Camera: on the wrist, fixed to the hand. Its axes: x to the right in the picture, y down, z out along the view.
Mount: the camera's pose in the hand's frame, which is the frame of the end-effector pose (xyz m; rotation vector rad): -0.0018 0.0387 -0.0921 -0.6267 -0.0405 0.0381
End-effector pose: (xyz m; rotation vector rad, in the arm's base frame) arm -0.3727 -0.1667 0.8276 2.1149 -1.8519 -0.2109
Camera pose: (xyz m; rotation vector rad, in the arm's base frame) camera -0.3800 -0.1560 0.9267 1.6451 -1.5678 -0.7232
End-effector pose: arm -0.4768 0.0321 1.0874 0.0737 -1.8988 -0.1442
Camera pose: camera -0.3884 0.0648 1.1206 -0.3914 -1.8151 -0.7084
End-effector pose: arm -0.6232 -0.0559 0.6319 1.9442 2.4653 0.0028
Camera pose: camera -0.5854 -0.0486 0.7241 1.6797 2.0459 0.6419
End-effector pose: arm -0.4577 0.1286 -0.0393 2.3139 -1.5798 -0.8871
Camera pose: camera -0.4349 0.0995 0.0535 1.8224 -1.1303 -1.2123
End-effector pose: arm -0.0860 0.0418 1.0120 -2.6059 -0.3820 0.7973
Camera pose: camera -0.0284 -0.0192 1.0662 2.7624 0.5982 -0.7360
